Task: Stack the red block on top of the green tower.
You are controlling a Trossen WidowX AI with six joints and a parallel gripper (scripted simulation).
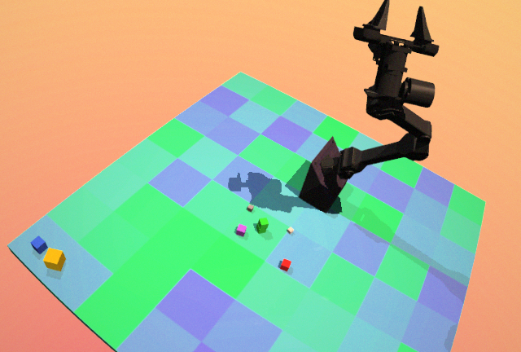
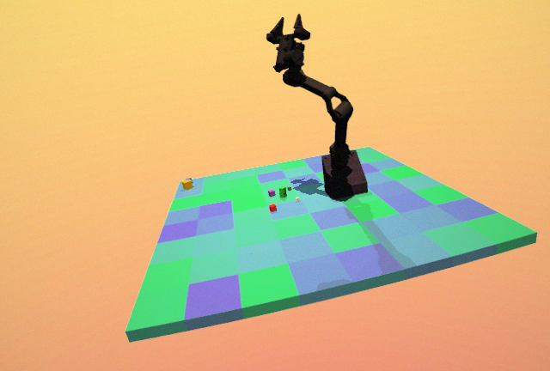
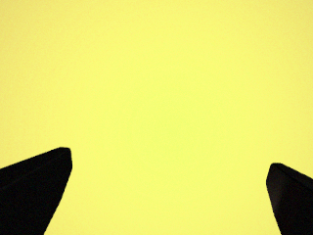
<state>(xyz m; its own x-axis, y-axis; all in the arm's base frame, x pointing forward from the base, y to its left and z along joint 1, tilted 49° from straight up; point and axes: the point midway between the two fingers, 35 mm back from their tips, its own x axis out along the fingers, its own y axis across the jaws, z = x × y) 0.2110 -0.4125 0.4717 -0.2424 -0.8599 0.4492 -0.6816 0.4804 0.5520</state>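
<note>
The red block is 790 mm below my gripper tip, 190 mm ahead of it and 20 mm to the left of it. Also, from my gripper tip: blue block: 790 mm below, 670 mm ahead, 570 mm to the right; small purple block: 790 mm below, 180 mm ahead, 160 mm to the right; yellow block: 780 mm below, 670 mm ahead, 490 mm to the right.
</note>
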